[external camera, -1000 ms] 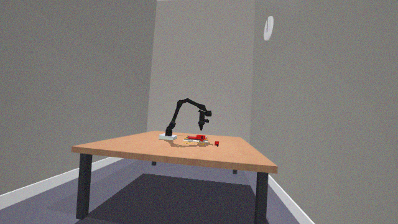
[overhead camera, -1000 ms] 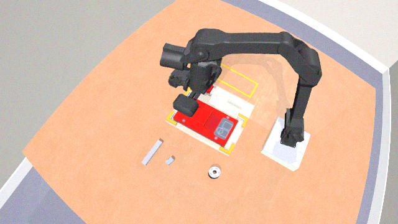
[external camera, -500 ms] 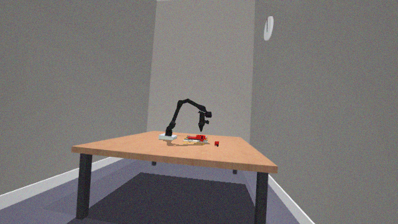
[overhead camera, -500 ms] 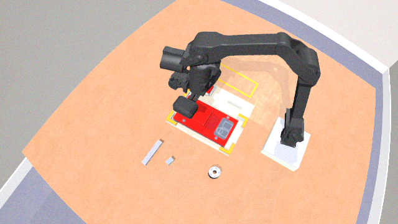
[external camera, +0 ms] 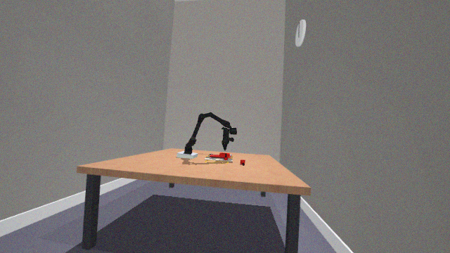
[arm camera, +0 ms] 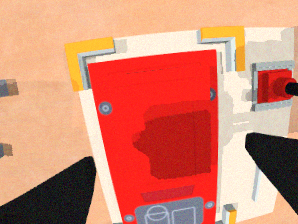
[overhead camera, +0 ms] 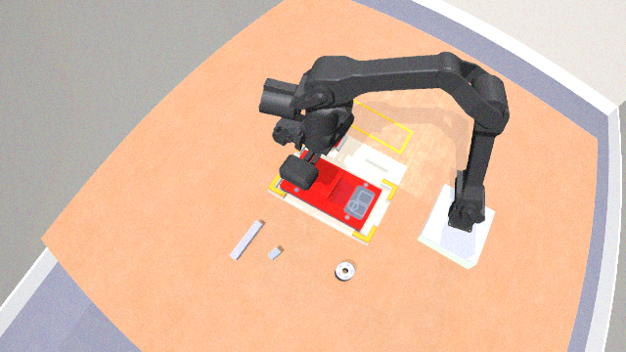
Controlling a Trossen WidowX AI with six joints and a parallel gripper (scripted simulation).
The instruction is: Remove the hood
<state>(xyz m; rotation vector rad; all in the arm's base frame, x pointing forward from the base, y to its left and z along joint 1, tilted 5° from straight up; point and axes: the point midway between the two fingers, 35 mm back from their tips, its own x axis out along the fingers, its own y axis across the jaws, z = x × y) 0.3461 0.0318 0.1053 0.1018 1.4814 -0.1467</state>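
The red hood is 4 cm below my gripper tip. Round my gripper tip: grey engine block (6 cm below); then grey bar (8 cm ahead, 18 cm to the left, 7 cm below).
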